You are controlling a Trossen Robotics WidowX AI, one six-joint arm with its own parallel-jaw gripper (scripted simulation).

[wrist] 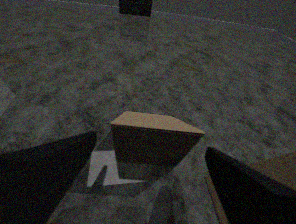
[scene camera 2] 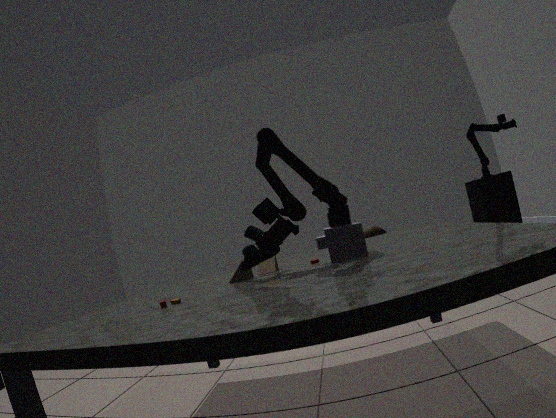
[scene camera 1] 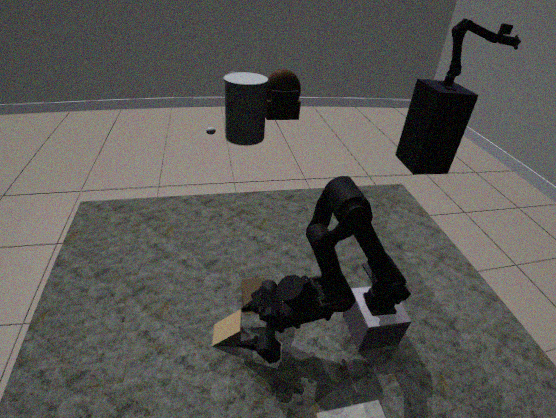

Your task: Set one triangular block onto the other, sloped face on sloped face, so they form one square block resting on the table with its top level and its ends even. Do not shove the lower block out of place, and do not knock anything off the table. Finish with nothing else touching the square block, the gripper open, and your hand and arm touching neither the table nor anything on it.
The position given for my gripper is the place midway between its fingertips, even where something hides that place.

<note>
My gripper [scene camera 1: 239, 327] is open, with nothing in its grasp. I also see a tan triangular block [scene camera 1: 227, 332].
My gripper also shows in the wrist view [wrist: 151, 144] and in scene camera 2 [scene camera 2: 246, 267].
</note>
